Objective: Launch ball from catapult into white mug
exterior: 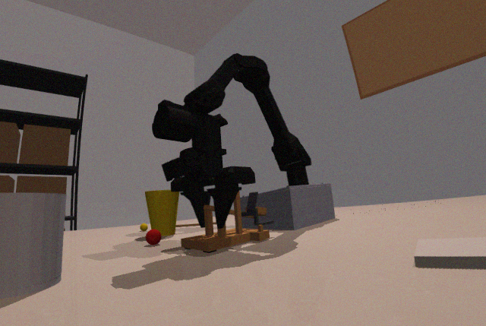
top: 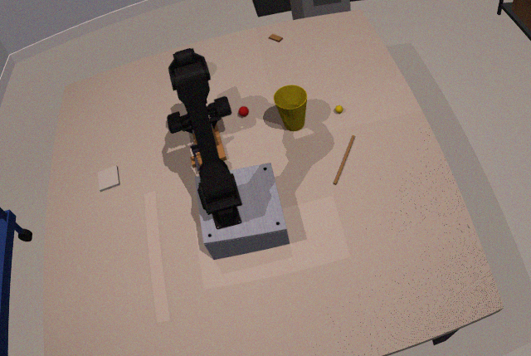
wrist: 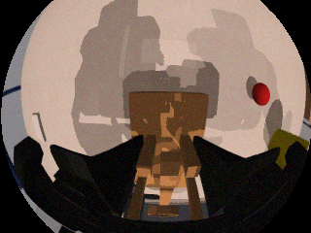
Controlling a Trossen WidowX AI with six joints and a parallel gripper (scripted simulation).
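The red ball is 13 cm to the right of my gripper tip, 5 cm ahead of it and 2 cm below it. The rest, counted from my gripper tip: yellow cup 26 cm to the right, 4 cm behind; white mug 28 cm ahead; wooden catapult 6 cm behind, 2 cm to the left, 2 cm above.
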